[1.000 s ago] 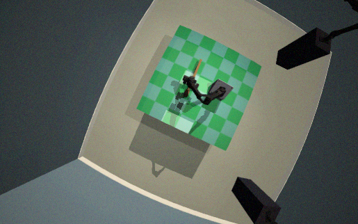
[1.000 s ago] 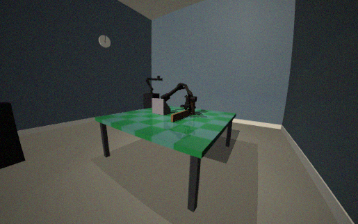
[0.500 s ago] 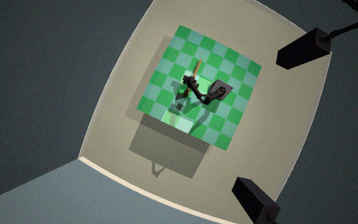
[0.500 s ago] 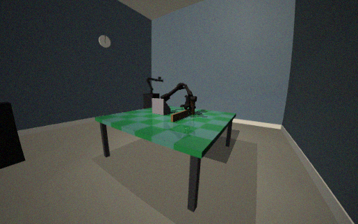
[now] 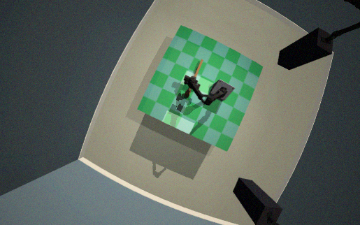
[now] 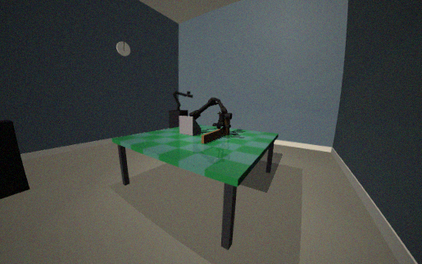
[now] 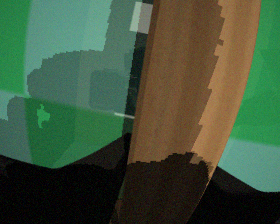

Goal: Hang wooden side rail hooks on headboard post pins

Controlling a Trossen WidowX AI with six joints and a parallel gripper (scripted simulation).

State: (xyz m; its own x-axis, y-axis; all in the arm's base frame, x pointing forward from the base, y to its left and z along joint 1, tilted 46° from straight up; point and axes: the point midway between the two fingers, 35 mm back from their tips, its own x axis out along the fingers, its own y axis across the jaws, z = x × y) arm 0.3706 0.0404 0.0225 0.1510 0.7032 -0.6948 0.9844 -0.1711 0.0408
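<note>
Now: the headboard post 120 mm to the left of my gripper tip, 50 mm above it and 20 mm ahead of it.
</note>
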